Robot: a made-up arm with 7 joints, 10 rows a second.
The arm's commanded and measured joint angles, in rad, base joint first. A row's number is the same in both.
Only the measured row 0 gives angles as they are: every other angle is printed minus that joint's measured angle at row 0.
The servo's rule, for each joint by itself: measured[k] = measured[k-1] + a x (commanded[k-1-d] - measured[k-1]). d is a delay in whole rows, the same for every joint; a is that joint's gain. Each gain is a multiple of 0.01, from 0.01 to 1. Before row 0 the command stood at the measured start. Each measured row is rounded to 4 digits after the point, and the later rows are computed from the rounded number. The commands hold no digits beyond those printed.
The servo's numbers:
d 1
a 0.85 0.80 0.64 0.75 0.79 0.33 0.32
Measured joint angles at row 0:
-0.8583, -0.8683, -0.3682, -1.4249, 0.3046, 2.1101, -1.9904
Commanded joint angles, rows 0 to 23:
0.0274, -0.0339, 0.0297, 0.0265, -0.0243, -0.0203, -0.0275
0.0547, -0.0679, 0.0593, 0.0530, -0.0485, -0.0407, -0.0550
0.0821, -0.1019, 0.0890, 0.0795, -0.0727, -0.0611, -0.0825
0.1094, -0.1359, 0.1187, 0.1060, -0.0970, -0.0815, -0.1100
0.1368, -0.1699, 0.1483, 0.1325, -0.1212, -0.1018, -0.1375
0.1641, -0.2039, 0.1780, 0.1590, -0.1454, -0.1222, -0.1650
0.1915, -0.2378, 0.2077, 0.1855, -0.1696, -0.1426, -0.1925
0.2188, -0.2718, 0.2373, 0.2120, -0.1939, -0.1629, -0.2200
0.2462, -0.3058, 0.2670, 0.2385, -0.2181, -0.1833, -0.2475
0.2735, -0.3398, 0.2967, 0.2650, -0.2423, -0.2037, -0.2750
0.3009, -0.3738, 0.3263, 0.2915, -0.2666, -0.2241, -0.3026
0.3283, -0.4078, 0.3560, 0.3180, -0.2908, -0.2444, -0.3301
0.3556, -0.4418, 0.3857, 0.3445, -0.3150, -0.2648, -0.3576
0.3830, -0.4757, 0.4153, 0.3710, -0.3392, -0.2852, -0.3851
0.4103, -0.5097, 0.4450, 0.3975, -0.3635, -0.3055, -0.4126
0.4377, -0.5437, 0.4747, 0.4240, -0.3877, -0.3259, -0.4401
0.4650, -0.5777, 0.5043, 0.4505, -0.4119, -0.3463, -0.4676
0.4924, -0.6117, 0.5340, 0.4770, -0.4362, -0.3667, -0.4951
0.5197, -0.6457, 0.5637, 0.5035, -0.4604, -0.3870, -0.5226
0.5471, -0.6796, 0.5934, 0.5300, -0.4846, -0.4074, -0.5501
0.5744, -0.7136, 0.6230, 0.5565, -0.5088, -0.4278, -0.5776
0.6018, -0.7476, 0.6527, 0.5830, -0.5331, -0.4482, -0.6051
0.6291, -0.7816, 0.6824, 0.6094, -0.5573, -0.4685, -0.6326
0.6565, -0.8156, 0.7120, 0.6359, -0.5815, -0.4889, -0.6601
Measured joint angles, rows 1 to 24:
0.0000, 0.0000, 0.0000, 0.0000, 0.0000, 0.0000, 0.0000
0.0233, -0.0271, 0.0190, 0.0199, -0.0192, -0.0067, -0.0088
0.0500, -0.0597, 0.0448, 0.0447, -0.0423, -0.0179, -0.0236
0.0773, -0.0935, 0.0731, 0.0708, -0.0663, -0.0322, -0.0424
0.1046, -0.1274, 0.1023, 0.0972, -0.0906, -0.0485, -0.0640
0.1320, -0.1614, 0.1317, 0.1237, -0.1148, -0.0661, -0.0875
0.1593, -0.1954, 0.1613, 0.1502, -0.1390, -0.0846, -0.1123
0.1867, -0.2293, 0.1910, 0.1767, -0.1632, -0.1037, -0.1380
0.2140, -0.2633, 0.2206, 0.2032, -0.1875, -0.1232, -0.1642
0.2414, -0.2973, 0.2503, 0.2297, -0.2117, -0.1430, -0.1909
0.2687, -0.3313, 0.2800, 0.2562, -0.2359, -0.1630, -0.2178
0.2961, -0.3653, 0.3096, 0.2827, -0.2602, -0.1832, -0.2449
0.3235, -0.3993, 0.3393, 0.3092, -0.2844, -0.2034, -0.2722
0.3508, -0.4333, 0.3690, 0.3357, -0.3086, -0.2237, -0.2995
0.3782, -0.4672, 0.3986, 0.3622, -0.3328, -0.2440, -0.3269
0.4055, -0.5012, 0.4283, 0.3887, -0.3571, -0.2643, -0.3543
0.4329, -0.5352, 0.4580, 0.4152, -0.3813, -0.2846, -0.3818
0.4602, -0.5692, 0.4876, 0.4417, -0.4055, -0.3050, -0.4093
0.4876, -0.6032, 0.5173, 0.4682, -0.4298, -0.3254, -0.4368
0.5149, -0.6372, 0.5470, 0.4947, -0.4540, -0.3457, -0.4643
0.5423, -0.6711, 0.5767, 0.5212, -0.4782, -0.3661, -0.4918
0.5696, -0.7051, 0.6063, 0.5477, -0.5024, -0.3865, -0.5193
0.5970, -0.7391, 0.6360, 0.5742, -0.5267, -0.4069, -0.5468
0.6243, -0.7731, 0.6657, 0.6006, -0.5509, -0.4272, -0.5743

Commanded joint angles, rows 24 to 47:
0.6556, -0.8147, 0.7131, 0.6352, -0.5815, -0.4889, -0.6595
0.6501, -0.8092, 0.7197, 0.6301, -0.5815, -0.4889, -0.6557
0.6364, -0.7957, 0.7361, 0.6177, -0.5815, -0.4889, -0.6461
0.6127, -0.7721, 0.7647, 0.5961, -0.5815, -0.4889, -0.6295
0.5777, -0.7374, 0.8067, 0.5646, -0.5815, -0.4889, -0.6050
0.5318, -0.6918, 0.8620, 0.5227, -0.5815, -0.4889, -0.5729
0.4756, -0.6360, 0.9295, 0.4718, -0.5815, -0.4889, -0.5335
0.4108, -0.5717, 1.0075, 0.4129, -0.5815, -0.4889, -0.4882
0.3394, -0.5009, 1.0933, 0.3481, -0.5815, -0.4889, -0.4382
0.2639, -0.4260, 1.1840, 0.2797, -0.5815, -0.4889, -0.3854
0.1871, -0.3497, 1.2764, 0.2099, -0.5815, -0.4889, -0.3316
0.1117, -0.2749, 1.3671, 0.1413, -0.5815, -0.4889, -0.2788
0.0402, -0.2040, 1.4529, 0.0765, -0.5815, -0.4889, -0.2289
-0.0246, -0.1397, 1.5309, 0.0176, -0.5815, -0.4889, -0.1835
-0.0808, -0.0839, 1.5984, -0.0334, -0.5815, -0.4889, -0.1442
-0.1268, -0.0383, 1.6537, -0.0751, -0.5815, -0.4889, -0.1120
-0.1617, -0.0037, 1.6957, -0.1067, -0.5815, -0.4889, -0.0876
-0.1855, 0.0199, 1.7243, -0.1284, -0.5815, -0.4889, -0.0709
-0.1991, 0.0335, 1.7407, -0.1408, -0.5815, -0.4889, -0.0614
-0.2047, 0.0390, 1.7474, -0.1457, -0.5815, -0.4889, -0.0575
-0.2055, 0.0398, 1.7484, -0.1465, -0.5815, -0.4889, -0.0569
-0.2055, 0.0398, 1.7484, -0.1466, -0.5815, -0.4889, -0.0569
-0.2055, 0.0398, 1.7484, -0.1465, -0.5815, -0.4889, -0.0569
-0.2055, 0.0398, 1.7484, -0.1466, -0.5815, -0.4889, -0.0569
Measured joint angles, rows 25 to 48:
0.6517, -0.8071, 0.6953, 0.6271, -0.5751, -0.4476, -0.6018
0.6550, -0.8132, 0.7067, 0.6332, -0.5802, -0.4612, -0.6203
0.6508, -0.8100, 0.7150, 0.6309, -0.5812, -0.4703, -0.6316
0.6386, -0.7986, 0.7285, 0.6210, -0.5814, -0.4764, -0.6362
0.6166, -0.7774, 0.7517, 0.6023, -0.5815, -0.4805, -0.6341
0.5835, -0.7454, 0.7869, 0.5740, -0.5815, -0.4833, -0.6248
0.5396, -0.7025, 0.8350, 0.5355, -0.5815, -0.4851, -0.6082
0.4852, -0.6493, 0.8955, 0.4877, -0.5815, -0.4864, -0.5843
0.4220, -0.5872, 0.9672, 0.4316, -0.5815, -0.4872, -0.5535
0.3518, -0.5182, 1.0479, 0.3690, -0.5815, -0.4878, -0.5166
0.2771, -0.4444, 1.1350, 0.3020, -0.5815, -0.4882, -0.4746
0.2006, -0.3686, 1.2255, 0.2329, -0.5815, -0.4884, -0.4288
0.1250, -0.2936, 1.3161, 0.1642, -0.5815, -0.4886, -0.3808
0.0529, -0.2219, 1.4037, 0.0984, -0.5815, -0.4887, -0.3322
-0.0130, -0.1561, 1.4851, 0.0378, -0.5815, -0.4888, -0.2846
-0.0706, -0.0983, 1.5576, -0.0156, -0.5815, -0.4888, -0.2397
-0.1184, -0.0503, 1.6191, -0.0602, -0.5815, -0.4888, -0.1988
-0.1552, -0.0130, 1.6681, -0.0951, -0.5815, -0.4888, -0.1632
-0.1810, 0.0133, 1.7041, -0.1201, -0.5815, -0.4888, -0.1337
-0.1964, 0.0295, 1.7275, -0.1356, -0.5815, -0.4888, -0.1106
-0.2035, 0.0371, 1.7402, -0.1432, -0.5815, -0.4888, -0.0936
-0.2052, 0.0393, 1.7454, -0.1457, -0.5815, -0.4888, -0.0819
-0.2055, 0.0397, 1.7473, -0.1464, -0.5815, -0.4888, -0.0739
-0.2055, 0.0398, 1.7480, -0.1465, -0.5815, -0.4888, -0.0685

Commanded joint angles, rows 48 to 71:
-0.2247, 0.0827, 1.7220, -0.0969, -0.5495, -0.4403, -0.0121
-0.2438, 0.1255, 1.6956, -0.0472, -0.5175, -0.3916, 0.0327
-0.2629, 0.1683, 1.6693, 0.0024, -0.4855, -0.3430, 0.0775
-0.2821, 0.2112, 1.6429, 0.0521, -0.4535, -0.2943, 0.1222
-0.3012, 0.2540, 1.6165, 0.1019, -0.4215, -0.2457, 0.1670
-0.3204, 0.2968, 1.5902, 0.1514, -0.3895, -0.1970, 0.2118
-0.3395, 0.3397, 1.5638, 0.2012, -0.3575, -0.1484, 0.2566
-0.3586, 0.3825, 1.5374, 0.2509, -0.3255, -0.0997, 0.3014
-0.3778, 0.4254, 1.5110, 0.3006, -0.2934, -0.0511, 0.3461
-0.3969, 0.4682, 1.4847, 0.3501, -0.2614, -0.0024, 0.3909
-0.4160, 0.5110, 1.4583, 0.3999, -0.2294, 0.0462, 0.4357
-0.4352, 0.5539, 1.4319, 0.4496, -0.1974, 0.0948, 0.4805
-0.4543, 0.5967, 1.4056, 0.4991, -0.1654, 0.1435, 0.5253
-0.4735, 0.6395, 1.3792, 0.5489, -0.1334, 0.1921, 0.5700
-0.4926, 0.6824, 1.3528, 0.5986, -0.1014, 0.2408, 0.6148
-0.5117, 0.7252, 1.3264, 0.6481, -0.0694, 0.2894, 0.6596
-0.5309, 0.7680, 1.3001, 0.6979, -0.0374, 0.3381, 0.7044
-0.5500, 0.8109, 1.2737, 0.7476, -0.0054, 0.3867, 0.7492
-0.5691, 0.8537, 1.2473, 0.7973, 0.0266, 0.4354, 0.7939
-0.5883, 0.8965, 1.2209, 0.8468, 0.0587, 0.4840, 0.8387
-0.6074, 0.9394, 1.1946, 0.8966, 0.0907, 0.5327, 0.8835
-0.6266, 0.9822, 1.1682, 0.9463, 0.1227, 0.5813, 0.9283
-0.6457, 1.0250, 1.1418, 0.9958, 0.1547, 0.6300, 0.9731
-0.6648, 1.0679, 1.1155, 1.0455, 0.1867, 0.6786, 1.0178
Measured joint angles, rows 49 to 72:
-0.2055, 0.0398, 1.7483, -0.1466, -0.5815, -0.4888, -0.0648
-0.2218, 0.0741, 1.7315, -0.1093, -0.5562, -0.4728, -0.0479
-0.2405, 0.1152, 1.7085, -0.0627, -0.5256, -0.4460, -0.0221
-0.2595, 0.1577, 1.6834, -0.0139, -0.4939, -0.4120, 0.0098
-0.2787, 0.2005, 1.6575, 0.0356, -0.4620, -0.3732, 0.0458
-0.2978, 0.2433, 1.6313, 0.0853, -0.4300, -0.3311, 0.0846
-0.3170, 0.2861, 1.6050, 0.1349, -0.3980, -0.2868, 0.1253
-0.3361, 0.3290, 1.5786, 0.1846, -0.3660, -0.2411, 0.1673
-0.3552, 0.3718, 1.5522, 0.2343, -0.3340, -0.1944, 0.2102
-0.3744, 0.4147, 1.5258, 0.2840, -0.3019, -0.1471, 0.2537
-0.3935, 0.4575, 1.4995, 0.3336, -0.2699, -0.0993, 0.2976
-0.4126, 0.5003, 1.4731, 0.3833, -0.2379, -0.0513, 0.3418
-0.4318, 0.5432, 1.4467, 0.4330, -0.2059, -0.0031, 0.3862
-0.4509, 0.5860, 1.4204, 0.4826, -0.1739, 0.0453, 0.4307
-0.4701, 0.6288, 1.3940, 0.5323, -0.1419, 0.0937, 0.4753
-0.4892, 0.6717, 1.3676, 0.5820, -0.1099, 0.1422, 0.5199
-0.5083, 0.7145, 1.3412, 0.6316, -0.0779, 0.1908, 0.5646
-0.5275, 0.7573, 1.3149, 0.6813, -0.0459, 0.2394, 0.6093
-0.5466, 0.8002, 1.2885, 0.7310, -0.0139, 0.2880, 0.6541
-0.5657, 0.8430, 1.2621, 0.7807, 0.0181, 0.3366, 0.6988
-0.5849, 0.8858, 1.2357, 0.8303, 0.0502, 0.3852, 0.7436
-0.6040, 0.9287, 1.2094, 0.8800, 0.0822, 0.4339, 0.7884
-0.6232, 0.9715, 1.1830, 0.9297, 0.1142, 0.4825, 0.8332
-0.6423, 1.0143, 1.1566, 0.9793, 0.1462, 0.5312, 0.8780

